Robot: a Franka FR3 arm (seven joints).
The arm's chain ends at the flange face. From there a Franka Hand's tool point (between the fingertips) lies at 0.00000 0.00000 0.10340 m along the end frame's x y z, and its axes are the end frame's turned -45 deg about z.
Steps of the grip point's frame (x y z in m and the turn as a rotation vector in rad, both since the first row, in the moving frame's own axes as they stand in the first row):
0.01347 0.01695 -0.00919 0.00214 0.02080 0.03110
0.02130 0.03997 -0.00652 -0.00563 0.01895 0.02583
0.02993 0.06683 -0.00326 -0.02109 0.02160 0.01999
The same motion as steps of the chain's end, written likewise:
0.02012 0.00412 -0.00917 0.01622 0.01319 0.03110
0.04152 0.01415 -0.00650 0.00942 0.01738 0.02583
0.06530 0.02610 -0.00321 0.00036 0.03019 0.01999

